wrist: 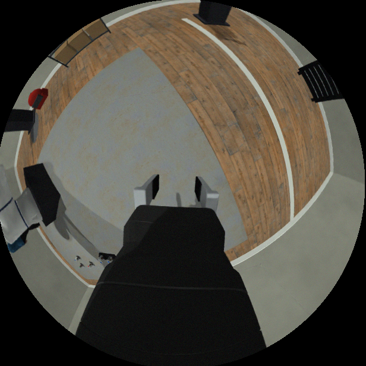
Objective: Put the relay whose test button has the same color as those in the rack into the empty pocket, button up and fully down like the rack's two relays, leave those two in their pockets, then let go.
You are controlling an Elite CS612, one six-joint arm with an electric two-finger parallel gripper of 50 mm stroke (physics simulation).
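My gripper (176, 182) is open and empty in the middle of the wrist view, its two fingers apart over the grey surface. Several small relays, one of them (91, 264), are far off at the lower left on a pale surface. They are too small to tell their button colors. The dark rack (104, 256) is just to their right, partly hidden by the gripper's black body. Small parts show in it, but its pockets and its relays' buttons cannot be made out. The gripper is far from both the relays and the rack.
A black block (44, 195) and part of a white arm (15, 215) are at the left. A red object (37, 98) is above them. A shelf unit (106, 26) is at the upper left, a black stand (214, 12) at the top, and a black slatted object (307, 82) at the right.
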